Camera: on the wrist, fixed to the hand. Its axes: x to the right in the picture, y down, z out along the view.
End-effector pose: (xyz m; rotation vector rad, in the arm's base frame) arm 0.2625 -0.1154 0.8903 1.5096 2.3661 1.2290
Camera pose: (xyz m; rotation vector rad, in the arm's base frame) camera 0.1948 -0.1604 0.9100 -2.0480 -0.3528 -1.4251
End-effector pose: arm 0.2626 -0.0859 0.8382 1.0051 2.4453 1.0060
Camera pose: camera 0.2005 -0.1392 0.8556 -1.9785 -0.8710 -1.5666
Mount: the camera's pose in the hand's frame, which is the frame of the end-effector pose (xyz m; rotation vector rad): 0.0057 -0.0451 -0.0702 -0.4061 0.4390 1.5107
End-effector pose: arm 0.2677 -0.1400 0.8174 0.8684 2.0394 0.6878
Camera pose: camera 0.1918 -0.1750 0.8202 -2.0488 -1.1010 -2.0974
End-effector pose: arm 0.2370 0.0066 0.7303 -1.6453 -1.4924 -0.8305
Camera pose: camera 0.1943 -0.0493 0.7755 -2.0547 0.4045 -0.4930
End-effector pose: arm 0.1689 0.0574 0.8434 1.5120 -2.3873 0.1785
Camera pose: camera 0.2206 0.0516 0.9089 -0.6288 -2.3880 0.2609
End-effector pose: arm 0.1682 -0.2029 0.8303 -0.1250 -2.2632 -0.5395
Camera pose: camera 0.2008 -0.2735 0.8610 -1.5564 -1.0852 -0.1202
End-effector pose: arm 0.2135 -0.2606 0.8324 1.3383 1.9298 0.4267
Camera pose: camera 0.1316 -0.2641 0.8489 2.2809 0.6168 1.7905
